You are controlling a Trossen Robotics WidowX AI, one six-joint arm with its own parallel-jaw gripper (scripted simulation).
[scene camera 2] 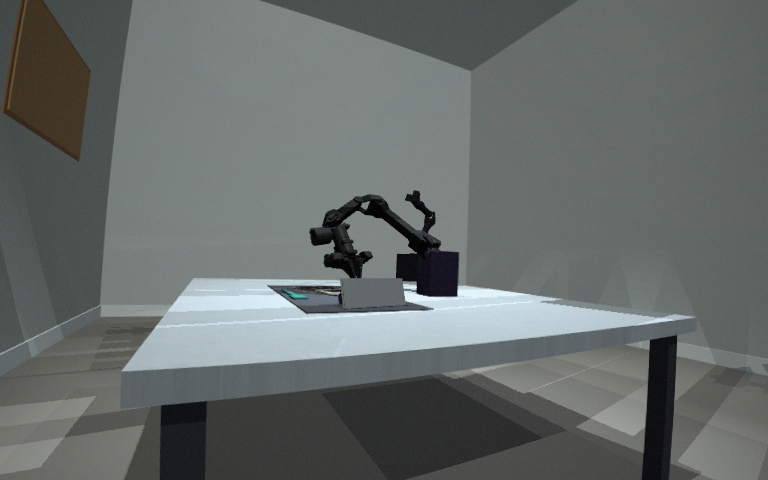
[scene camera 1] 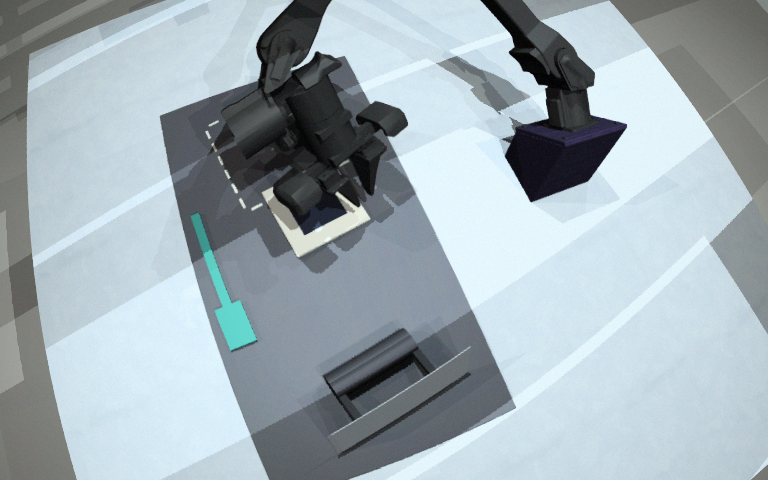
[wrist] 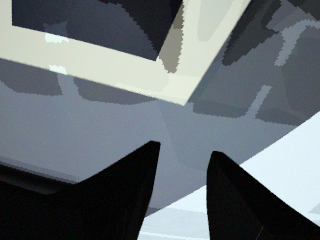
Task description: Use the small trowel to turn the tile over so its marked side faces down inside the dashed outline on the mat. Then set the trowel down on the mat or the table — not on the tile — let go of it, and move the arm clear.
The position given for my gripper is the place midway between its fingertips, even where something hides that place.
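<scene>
My gripper [scene camera 1: 364,200] is visible to me, and I find it again in scene camera 2 [scene camera 2: 357,281] and in the wrist view [wrist: 184,156]. There is a small teal trowel [scene camera 1: 235,325] as well, though in the wrist view the trowel is out of frame. As for the dark mat [scene camera 1: 310,315], I can also see it in scene camera 2 [scene camera 2: 317,302], and the wrist view has the mat too [wrist: 66,129].
</scene>
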